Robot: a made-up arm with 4 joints. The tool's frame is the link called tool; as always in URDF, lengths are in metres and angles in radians. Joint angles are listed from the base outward. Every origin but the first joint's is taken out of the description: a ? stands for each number. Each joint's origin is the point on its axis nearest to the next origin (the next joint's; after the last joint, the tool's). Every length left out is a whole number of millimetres.
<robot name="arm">
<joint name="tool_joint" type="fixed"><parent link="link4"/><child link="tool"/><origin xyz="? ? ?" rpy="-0.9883 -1.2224 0"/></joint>
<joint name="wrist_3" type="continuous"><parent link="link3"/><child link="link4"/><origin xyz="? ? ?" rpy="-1.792 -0.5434 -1.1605"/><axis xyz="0 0 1"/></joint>
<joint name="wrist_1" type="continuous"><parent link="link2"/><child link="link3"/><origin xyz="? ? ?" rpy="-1.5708 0 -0.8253"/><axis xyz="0 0 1"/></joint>
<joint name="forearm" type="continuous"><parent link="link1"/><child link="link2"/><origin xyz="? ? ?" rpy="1.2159 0.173 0.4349"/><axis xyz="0 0 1"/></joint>
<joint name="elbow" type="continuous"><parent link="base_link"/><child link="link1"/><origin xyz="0.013 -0.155 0.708" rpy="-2.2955 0.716 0.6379"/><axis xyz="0 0 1"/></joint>
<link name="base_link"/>
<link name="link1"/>
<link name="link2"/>
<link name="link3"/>
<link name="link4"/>
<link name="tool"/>
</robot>
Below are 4 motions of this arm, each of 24 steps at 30 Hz.
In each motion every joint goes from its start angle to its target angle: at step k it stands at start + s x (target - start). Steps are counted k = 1, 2, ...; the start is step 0. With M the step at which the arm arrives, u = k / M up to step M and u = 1 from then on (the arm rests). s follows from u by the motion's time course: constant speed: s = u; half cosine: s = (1 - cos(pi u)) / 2; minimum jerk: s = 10 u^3 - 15 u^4 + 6 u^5.
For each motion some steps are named. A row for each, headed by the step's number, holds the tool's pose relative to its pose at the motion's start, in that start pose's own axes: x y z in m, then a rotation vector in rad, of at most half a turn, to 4 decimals.
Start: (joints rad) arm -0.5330 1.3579 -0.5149 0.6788
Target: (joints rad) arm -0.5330 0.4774 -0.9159 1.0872
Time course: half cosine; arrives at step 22
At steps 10, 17, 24:
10: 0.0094 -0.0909 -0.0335 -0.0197 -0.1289 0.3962
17: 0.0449 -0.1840 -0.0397 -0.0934 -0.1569 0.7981
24: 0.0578 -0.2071 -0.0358 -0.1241 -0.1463 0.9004

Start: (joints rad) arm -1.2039 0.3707 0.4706 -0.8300
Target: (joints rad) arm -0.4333 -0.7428 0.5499 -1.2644
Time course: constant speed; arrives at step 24
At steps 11, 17, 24:
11: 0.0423 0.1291 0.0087 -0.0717 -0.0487 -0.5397
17: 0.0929 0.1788 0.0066 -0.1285 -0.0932 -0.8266
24: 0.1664 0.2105 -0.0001 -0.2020 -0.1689 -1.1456

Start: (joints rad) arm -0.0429 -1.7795 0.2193 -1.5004
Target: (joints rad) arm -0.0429 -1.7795 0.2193 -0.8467
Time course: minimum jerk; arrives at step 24
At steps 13, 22, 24:
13: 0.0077 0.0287 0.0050 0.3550 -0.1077 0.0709
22: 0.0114 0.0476 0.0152 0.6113 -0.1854 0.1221
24: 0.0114 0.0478 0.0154 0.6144 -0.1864 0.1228

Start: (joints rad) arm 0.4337 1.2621 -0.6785 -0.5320
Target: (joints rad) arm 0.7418 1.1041 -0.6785 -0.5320
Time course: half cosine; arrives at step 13
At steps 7, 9, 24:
7: 0.0154 0.0524 0.0276 0.0325 0.0390 -0.1568
9: 0.0238 0.0718 0.0392 0.0424 0.0572 -0.2193
24: 0.0332 0.0896 0.0506 0.0502 0.0761 -0.2794

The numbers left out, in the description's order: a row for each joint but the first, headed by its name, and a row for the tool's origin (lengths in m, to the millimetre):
tool: 0.041 -0.069 0
wrist_3: -0.238 -0.049 0
wrist_1: 0.01 0.039 0
forearm: -0.111 -0.055 0

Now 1 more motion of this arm.
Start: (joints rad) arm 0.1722 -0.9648 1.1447 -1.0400
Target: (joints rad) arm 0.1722 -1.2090 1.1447 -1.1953
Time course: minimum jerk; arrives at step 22
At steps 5, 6, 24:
5: 0.0003 0.0022 -0.0002 0.0076 -0.0003 -0.0028
6: 0.0005 0.0034 -0.0004 0.0120 -0.0005 -0.0044
24: 0.0040 0.0268 -0.0004 0.0941 -0.0005 -0.0322

